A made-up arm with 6 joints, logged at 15 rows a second.
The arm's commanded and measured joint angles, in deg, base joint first. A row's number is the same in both.
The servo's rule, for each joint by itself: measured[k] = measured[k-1] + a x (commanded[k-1-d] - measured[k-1]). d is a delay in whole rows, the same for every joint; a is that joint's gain. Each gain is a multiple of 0.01, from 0.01 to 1. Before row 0 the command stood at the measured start. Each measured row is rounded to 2 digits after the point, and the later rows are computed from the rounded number. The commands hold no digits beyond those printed.
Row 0, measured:
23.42, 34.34, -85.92, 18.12, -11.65, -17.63
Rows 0 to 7, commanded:
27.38, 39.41, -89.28, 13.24, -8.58, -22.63
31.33, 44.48, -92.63, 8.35, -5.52, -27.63
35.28, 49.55, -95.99, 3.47, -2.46, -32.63
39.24, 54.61, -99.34, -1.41, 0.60, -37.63
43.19, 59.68, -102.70, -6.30, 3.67, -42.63
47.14, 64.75, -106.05, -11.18, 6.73, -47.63
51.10, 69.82, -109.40, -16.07, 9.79, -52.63
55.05, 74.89, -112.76, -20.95, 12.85, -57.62
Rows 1 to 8, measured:
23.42, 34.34, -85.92, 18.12, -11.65, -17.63
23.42, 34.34, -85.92, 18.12, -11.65, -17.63
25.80, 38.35, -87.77, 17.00, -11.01, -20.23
29.12, 43.19, -90.44, 15.01, -9.86, -24.08
32.82, 48.21, -93.49, 12.36, -8.31, -28.53
36.67, 53.27, -96.71, 9.19, -6.44, -33.26
40.58, 58.33, -100.00, 5.63, -4.32, -38.13
44.52, 63.40, -103.33, 1.76, -2.00, -43.07
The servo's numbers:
d 2
a 0.60 0.79 0.55 0.23 0.21 0.52

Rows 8 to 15, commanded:
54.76, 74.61, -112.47, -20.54, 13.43, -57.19
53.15, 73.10, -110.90, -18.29, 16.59, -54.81
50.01, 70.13, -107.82, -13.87, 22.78, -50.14
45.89, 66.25, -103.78, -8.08, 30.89, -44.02
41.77, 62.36, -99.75, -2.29, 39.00, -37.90
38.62, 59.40, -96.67, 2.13, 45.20, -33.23
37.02, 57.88, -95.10, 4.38, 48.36, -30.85
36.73, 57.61, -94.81, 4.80, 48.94, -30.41
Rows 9 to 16, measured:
48.47, 68.47, -106.67, -2.34, 0.48, -48.04
52.42, 73.54, -110.02, -6.62, 3.08, -53.02
53.82, 74.39, -111.37, -9.82, 5.25, -55.19
53.42, 73.37, -111.11, -11.77, 7.63, -54.99
51.37, 70.81, -109.30, -12.25, 10.81, -52.47
48.08, 67.21, -106.26, -11.29, 15.03, -48.08
44.29, 63.38, -102.68, -9.22, 20.06, -42.79
40.89, 60.24, -99.37, -6.61, 25.34, -37.82

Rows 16 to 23, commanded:
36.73, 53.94, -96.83, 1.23, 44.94, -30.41
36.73, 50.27, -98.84, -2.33, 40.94, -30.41
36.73, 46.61, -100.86, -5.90, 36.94, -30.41
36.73, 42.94, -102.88, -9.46, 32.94, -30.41
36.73, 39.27, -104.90, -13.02, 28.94, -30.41
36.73, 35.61, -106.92, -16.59, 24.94, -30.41
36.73, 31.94, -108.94, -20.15, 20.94, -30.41
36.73, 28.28, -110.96, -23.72, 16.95, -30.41
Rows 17 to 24, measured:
38.57, 58.38, -97.02, -4.08, 30.17, -34.20
37.47, 57.77, -95.80, -2.04, 34.11, -32.23
37.03, 54.74, -96.37, -1.29, 36.38, -31.28
36.85, 51.21, -97.73, -1.53, 37.34, -30.83
36.78, 47.58, -99.45, -2.54, 37.26, -30.61
36.75, 43.91, -101.34, -4.13, 36.35, -30.51
36.74, 40.24, -103.30, -6.17, 34.79, -30.46
36.73, 36.58, -105.29, -8.57, 32.72, -30.43

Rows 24 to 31, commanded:
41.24, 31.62, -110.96, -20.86, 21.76, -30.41
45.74, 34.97, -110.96, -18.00, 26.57, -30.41
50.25, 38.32, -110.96, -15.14, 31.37, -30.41
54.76, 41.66, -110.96, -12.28, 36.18, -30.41
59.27, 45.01, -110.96, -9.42, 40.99, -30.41
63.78, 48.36, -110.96, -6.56, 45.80, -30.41
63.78, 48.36, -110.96, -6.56, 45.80, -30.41
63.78, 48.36, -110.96, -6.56, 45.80, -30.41
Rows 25 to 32, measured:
36.73, 32.91, -107.30, -11.23, 30.25, -30.42
36.73, 29.25, -109.31, -14.10, 27.46, -30.41
39.44, 31.12, -110.22, -15.65, 26.26, -30.41
43.22, 34.16, -110.63, -16.19, 26.33, -30.41
47.44, 37.45, -110.81, -15.95, 27.39, -30.41
51.83, 40.78, -110.89, -15.11, 29.24, -30.41
56.29, 44.12, -110.93, -13.80, 31.71, -30.41
60.78, 47.47, -110.95, -12.13, 34.67, -30.41

